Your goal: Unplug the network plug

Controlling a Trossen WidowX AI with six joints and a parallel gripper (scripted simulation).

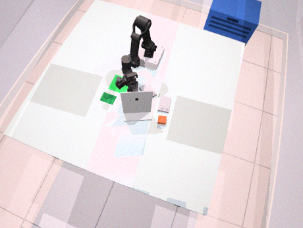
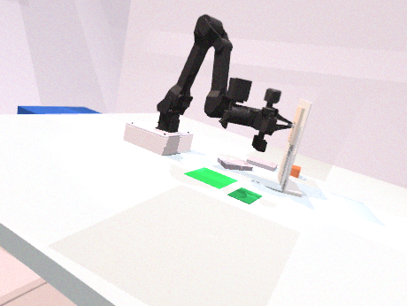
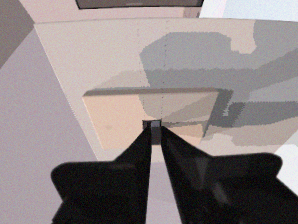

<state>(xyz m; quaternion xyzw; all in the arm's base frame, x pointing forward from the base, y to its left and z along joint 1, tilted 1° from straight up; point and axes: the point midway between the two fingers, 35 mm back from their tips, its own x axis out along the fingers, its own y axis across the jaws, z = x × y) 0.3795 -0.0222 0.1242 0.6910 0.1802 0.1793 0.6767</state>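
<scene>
Now: gripper tip 190 mm above the bright green marked square, 170 mm past it and 150 mm to the left of it. Also, from my gripper tip: upright grey panel 70 mm below, 20 mm ahead, 10 mm to the left; then grey network plug right at my gripper tip.
</scene>
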